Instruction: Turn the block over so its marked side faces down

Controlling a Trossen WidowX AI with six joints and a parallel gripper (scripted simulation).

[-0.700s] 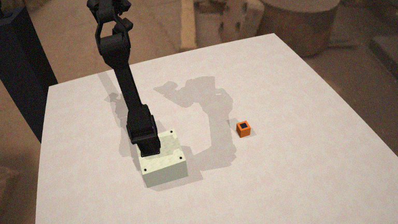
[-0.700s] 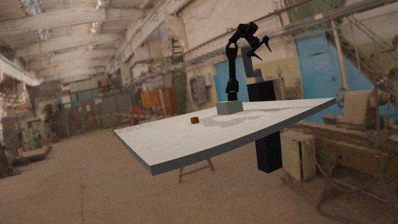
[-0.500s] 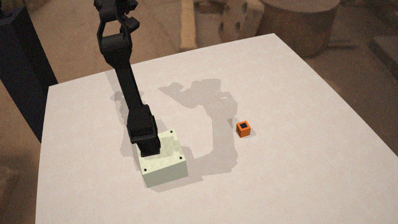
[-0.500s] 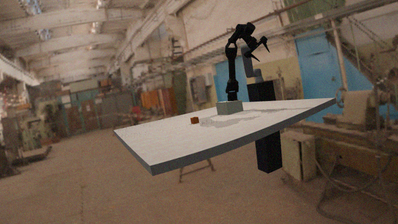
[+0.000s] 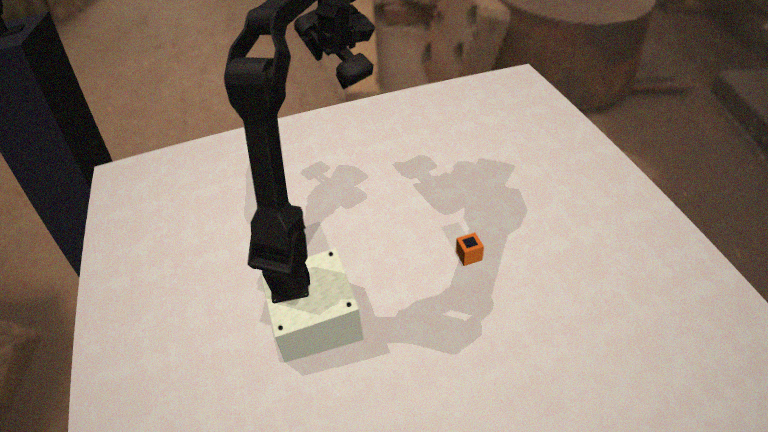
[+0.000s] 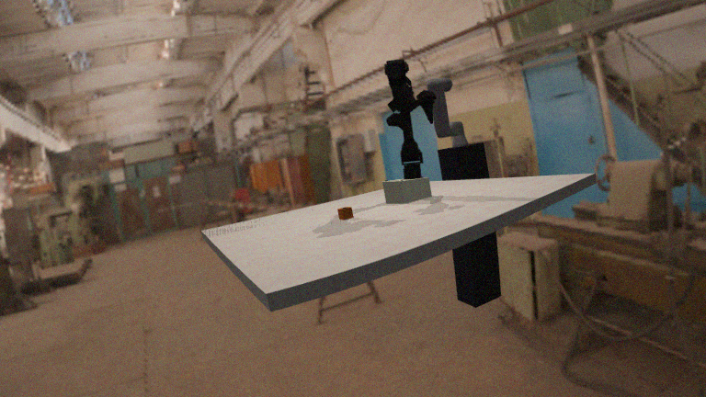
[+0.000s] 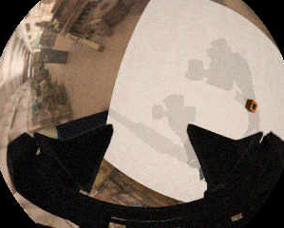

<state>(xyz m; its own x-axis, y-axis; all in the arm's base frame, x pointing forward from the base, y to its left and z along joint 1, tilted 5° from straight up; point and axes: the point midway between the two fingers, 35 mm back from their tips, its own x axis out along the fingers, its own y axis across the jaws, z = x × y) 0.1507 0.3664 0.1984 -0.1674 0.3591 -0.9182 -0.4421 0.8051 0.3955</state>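
My gripper tip is 21 cm short of the block, 31 cm to the left of it and 24 cm above it.
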